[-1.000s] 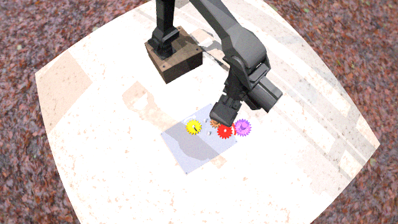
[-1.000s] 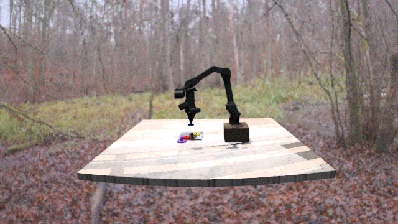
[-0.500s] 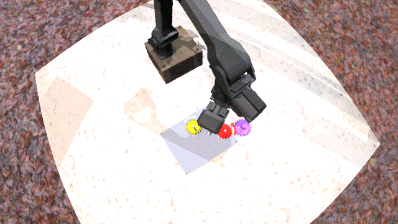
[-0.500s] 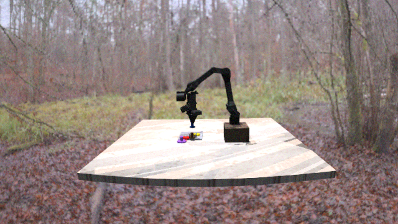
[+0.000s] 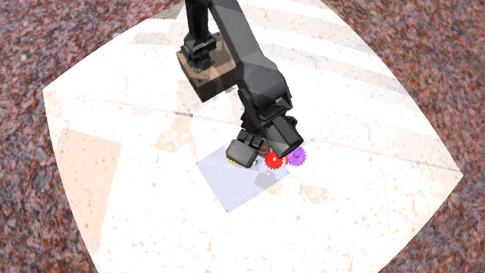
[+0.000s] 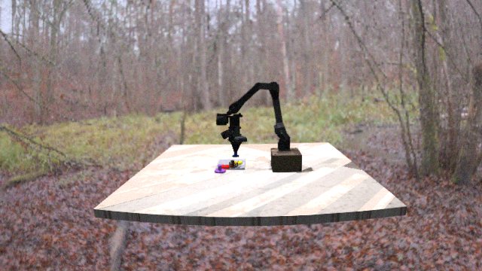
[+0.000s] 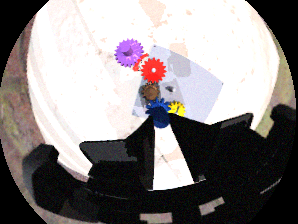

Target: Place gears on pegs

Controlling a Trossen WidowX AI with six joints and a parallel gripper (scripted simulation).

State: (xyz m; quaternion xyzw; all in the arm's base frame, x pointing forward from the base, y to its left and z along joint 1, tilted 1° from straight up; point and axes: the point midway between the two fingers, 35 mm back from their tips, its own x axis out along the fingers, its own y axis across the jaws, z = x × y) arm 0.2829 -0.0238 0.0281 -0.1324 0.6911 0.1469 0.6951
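Right now the small brown gear is 7 cm below my gripper tip, 2 cm ahead of it and 1 cm to the left of it. Round my gripper tip: yellow gear: 8 cm below, 5 cm to the right, 2 cm behind; then red gear: 8 cm below, 6 cm ahead, 2 cm to the left; then small blue gear: 1 cm below.
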